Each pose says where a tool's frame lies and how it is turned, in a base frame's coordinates. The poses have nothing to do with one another.
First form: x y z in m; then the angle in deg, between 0 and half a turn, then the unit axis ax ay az.
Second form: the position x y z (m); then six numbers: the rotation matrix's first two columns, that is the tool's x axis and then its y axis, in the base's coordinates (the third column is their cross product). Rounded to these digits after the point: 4 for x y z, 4 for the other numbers.
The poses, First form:
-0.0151, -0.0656, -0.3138, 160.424, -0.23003, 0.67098, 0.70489
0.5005, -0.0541, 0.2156, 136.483, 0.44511, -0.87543, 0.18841
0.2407, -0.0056, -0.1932, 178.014, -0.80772, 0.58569, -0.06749
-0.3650, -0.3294, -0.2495, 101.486, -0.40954, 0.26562, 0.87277
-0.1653, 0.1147, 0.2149, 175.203, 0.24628, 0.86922, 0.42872
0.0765, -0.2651, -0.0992, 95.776, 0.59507, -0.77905, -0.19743
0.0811, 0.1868, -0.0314, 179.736, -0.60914, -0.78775, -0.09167
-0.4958, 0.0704, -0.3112, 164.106, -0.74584, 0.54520, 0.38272
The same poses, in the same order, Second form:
-0.0151, -0.0656, -0.3138, -0.8394, -0.0636, -0.5397, -0.5359, -0.0678, 0.8415
0.5005, -0.0541, 0.2156, -0.3834, -0.5425, 0.7475, -0.8020, 0.5970, 0.0219
0.2407, -0.0056, -0.1932, 0.3050, -0.9482, 0.0887, -0.9435, -0.3135, -0.1070
-0.3650, -0.3294, -0.2495, 0.0020, 0.7248, -0.6889, -0.9857, -0.1145, -0.1234
-0.1653, 0.1147, 0.2149, -0.8754, 0.4632, 0.1381, 0.3915, 0.5119, 0.7646
0.0765, -0.2651, -0.0992, 0.2891, -0.7067, 0.6458, -0.3138, 0.5674, 0.7613
0.0811, 0.1868, -0.0314, -0.2579, 0.9593, 0.1153, 0.9601, 0.2411, 0.1416
-0.4958, 0.0704, -0.3112, 0.1295, -0.6929, -0.7093, -0.9025, -0.3786, 0.2051

